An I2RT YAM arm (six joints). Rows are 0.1 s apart.
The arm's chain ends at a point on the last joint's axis. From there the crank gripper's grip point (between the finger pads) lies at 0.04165 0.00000 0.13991 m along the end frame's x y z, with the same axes.
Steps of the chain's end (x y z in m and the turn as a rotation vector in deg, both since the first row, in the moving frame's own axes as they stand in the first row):
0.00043 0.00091 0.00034 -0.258 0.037 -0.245
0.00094 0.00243 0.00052 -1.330 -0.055 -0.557
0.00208 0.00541 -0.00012 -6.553 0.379 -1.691
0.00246 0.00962 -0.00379 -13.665 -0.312 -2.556
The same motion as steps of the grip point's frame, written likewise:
0.00052 0.00136 0.00031 -0.258 0.037 -0.245
0.00082 0.00527 0.00053 -1.330 -0.055 -0.557
0.00322 0.02012 -0.00124 -6.553 0.379 -1.691
0.00240 0.04087 -0.00731 -13.665 -0.312 -2.556

